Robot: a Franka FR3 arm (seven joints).
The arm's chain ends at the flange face. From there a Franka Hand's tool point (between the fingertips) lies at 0.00 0.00 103.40 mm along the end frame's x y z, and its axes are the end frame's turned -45 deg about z.
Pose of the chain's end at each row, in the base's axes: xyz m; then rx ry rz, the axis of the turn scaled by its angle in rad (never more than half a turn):
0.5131, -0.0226, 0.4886, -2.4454, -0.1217, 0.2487
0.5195, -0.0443, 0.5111, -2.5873, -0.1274, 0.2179
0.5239, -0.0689, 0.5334, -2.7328, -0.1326, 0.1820
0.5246, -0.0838, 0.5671, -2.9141, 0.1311, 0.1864
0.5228, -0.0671, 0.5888, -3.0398, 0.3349, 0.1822
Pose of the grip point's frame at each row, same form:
0.4914, 0.0411, 0.4101, -2.2009, -1.0427, -0.1031
0.5009, 0.0080, 0.4239, -2.3291, -1.1019, -0.0747
0.5088, -0.0295, 0.4390, -2.4611, -1.1622, -0.0441
0.5126, -0.0609, 0.4670, -2.7174, -0.9850, 0.0490
0.5115, -0.0578, 0.4864, -2.9014, -0.8437, 0.1211

